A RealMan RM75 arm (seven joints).
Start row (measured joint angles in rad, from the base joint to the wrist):
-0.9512, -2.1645, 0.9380, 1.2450, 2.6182, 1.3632, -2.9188
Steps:
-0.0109, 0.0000, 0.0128, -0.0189, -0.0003, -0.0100, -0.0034
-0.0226, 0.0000, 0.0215, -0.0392, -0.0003, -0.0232, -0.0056
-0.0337, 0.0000, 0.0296, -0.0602, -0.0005, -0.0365, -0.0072
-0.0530, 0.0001, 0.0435, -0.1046, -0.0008, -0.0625, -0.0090
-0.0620, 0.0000, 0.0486, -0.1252, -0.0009, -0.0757, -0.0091
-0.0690, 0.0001, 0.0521, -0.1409, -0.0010, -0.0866, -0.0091
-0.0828, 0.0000, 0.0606, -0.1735, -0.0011, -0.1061, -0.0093
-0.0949, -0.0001, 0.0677, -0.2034, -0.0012, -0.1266, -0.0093
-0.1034, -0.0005, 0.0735, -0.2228, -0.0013, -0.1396, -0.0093
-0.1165, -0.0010, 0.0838, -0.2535, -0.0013, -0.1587, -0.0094
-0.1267, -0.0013, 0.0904, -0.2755, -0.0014, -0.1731, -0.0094
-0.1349, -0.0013, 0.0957, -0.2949, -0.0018, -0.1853, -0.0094
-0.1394, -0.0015, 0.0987, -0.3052, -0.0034, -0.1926, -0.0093
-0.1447, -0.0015, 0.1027, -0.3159, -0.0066, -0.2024, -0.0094
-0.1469, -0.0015, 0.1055, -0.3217, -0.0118, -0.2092, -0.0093
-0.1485, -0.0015, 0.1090, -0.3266, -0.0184, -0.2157, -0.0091
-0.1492, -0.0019, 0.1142, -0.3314, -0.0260, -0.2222, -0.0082
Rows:
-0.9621, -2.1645, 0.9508, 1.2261, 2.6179, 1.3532, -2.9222
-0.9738, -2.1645, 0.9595, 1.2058, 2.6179, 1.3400, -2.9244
-0.9849, -2.1645, 0.9676, 1.1848, 2.6177, 1.3267, -2.9260
-1.0042, -2.1644, 0.9815, 1.1404, 2.6174, 1.3007, -2.9278
-1.0132, -2.1645, 0.9866, 1.1198, 2.6173, 1.2875, -2.9279
-1.0202, -2.1644, 0.9901, 1.1041, 2.6172, 1.2766, -2.9279
-1.0340, -2.1645, 0.9986, 1.0715, 2.6171, 1.2571, -2.9281
-1.0461, -2.1646, 1.0057, 1.0416, 2.6170, 1.2366, -2.9281
-1.0546, -2.1650, 1.0115, 1.0222, 2.6169, 1.2236, -2.9281
-1.0677, -2.1655, 1.0218, 0.9915, 2.6169, 1.2045, -2.9282
-1.0779, -2.1658, 1.0284, 0.9695, 2.6168, 1.1901, -2.9282
-1.0861, -2.1658, 1.0337, 0.9501, 2.6164, 1.1779, -2.9282
-1.0906, -2.1660, 1.0367, 0.9398, 2.6148, 1.1706, -2.9281
-1.0959, -2.1660, 1.0407, 0.9291, 2.6116, 1.1608, -2.9282
-1.0981, -2.1660, 1.0435, 0.9233, 2.6064, 1.1540, -2.9281
-1.0997, -2.1660, 1.0470, 0.9184, 2.5998, 1.1475, -2.9279
-1.1004, -2.1664, 1.0522, 0.9136, 2.5922, 1.1410, -2.9270

